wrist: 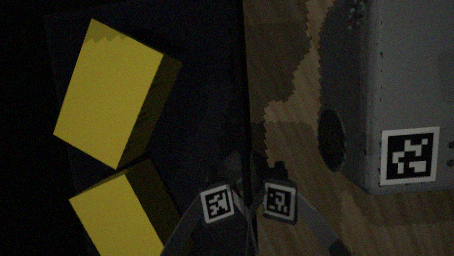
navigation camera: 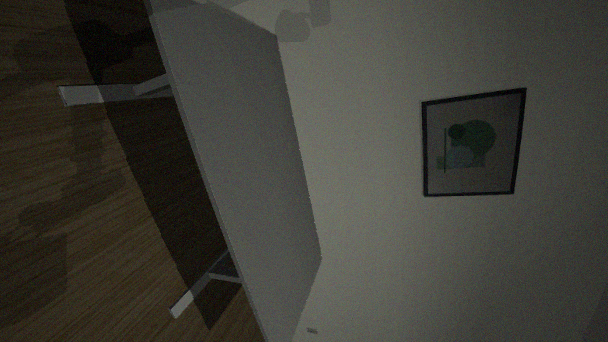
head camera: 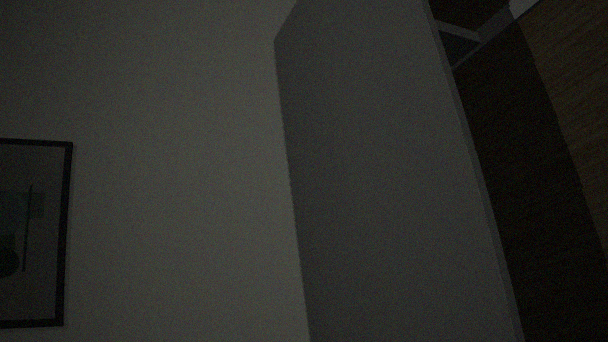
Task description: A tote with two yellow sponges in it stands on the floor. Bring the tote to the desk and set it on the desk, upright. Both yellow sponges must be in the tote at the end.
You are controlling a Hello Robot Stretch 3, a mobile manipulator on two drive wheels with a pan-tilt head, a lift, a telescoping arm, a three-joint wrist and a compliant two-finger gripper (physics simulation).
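Places are measured from the robot's base along level axes (x ahead, y left, z up), in centimetres.
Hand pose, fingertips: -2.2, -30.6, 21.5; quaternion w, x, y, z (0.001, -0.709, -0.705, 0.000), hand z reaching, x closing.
Each offset is from my fingertips to the top centre of the thing, as dx, dy, dz. "spot": to the spot under its first point. Level surfaces: height alone.
The dark tote @[spot: -7.3, +0.6, +1.3] (wrist: 245, 75) fills the left half of the wrist view, its near wall running top to bottom. Two yellow sponges @[-6.6, -10.3, +0.9] (wrist: 107, 95) @[+5.4, -10.7, +1.0] (wrist: 117, 217) lie inside it, one above the other in the view; the lower one is cut off by the view's bottom edge. My gripper (wrist: 244, 168) is shut on the tote's wall, one finger on each side. The tote's far side is lost in darkness. The grey desk @[dz +50.5] (head camera: 395, 175) (navigation camera: 240, 150) shows in the head view and the navigation view; the tote does not show in either.
The desk's long back edge is at a pale wall (head camera: 175, 175) (navigation camera: 375, 250) with a framed picture (head camera: 66, 225) (navigation camera: 424, 150). Two desk feet (navigation camera: 82, 95) (navigation camera: 182, 302) stand on the wooden floor @[dz -21.5] (navigation camera: 115, 240). My grey base (wrist: 410, 75) is right of the tote in the wrist view.
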